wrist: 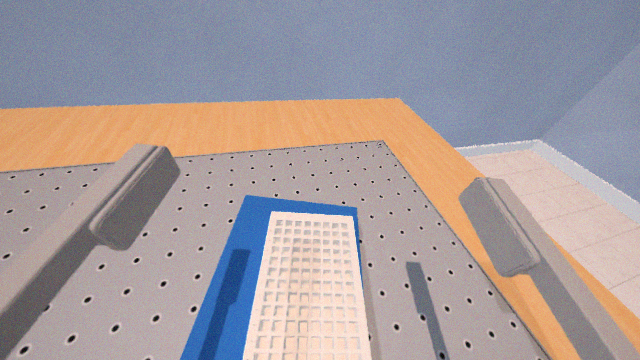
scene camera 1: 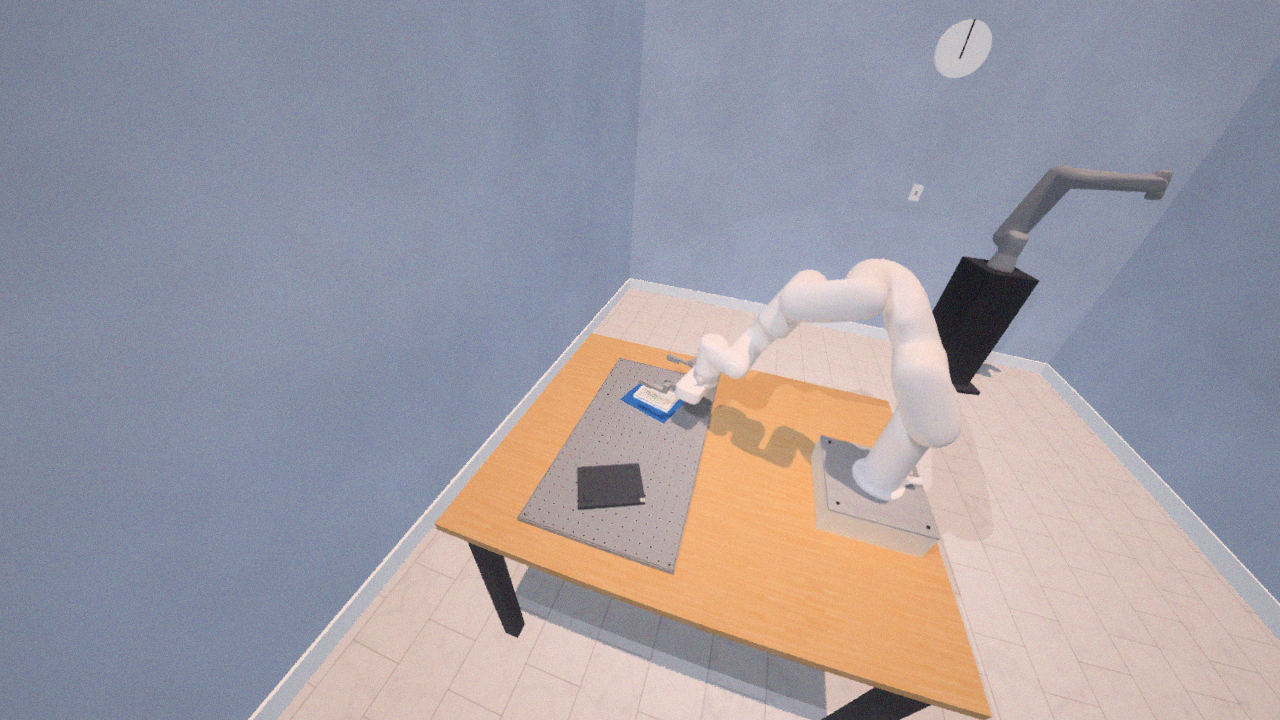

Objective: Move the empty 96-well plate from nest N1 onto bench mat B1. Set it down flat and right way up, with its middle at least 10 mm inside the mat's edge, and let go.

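Frame: origin at the arm's base, x back, y down, z right, level; millimetres.
Seen in the pictures: hand, its tool point: [wrist: 326, 208] [scene camera 1: 660, 370]; arm's base, origin of its link: [scene camera 1: 877, 479].
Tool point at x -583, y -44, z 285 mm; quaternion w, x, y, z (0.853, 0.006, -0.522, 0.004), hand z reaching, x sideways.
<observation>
Offsets run from my tool point to a thing's top centre. Level surfaces: height alone.
The white 96-well plate @[dx -2, dy +100, dz +1 mm] [scene camera 1: 653, 399] [wrist: 309, 285] lies flat, wells up, on the blue bench mat @[dy +114 mm] [scene camera 1: 663, 416] [wrist: 252, 225]. In the wrist view it sits towards the mat's right side, where its long side reaches the mat's edge; a wide blue strip shows on its left. The plate's near end is outside that view. My gripper [scene camera 1: 655, 371] [wrist: 312, 212] is open wide and empty, its fingers apart from the plate on both sides and above the board. Nest N1 cannot be identified with certainty.
The mat lies on a grey perforated board @[dy +116 mm] [scene camera 1: 626, 447] [wrist: 170, 200] on the wooden table @[dy +129 mm] [scene camera 1: 760, 573] [wrist: 250, 120]. A dark flat rectangular item @[dx -88, dy +101, dz -361 mm] [scene camera 1: 610, 485] lies near the board's other end. A second arm [scene camera 1: 1042, 201] stands on a black pedestal [scene camera 1: 982, 308] beyond the table.
</observation>
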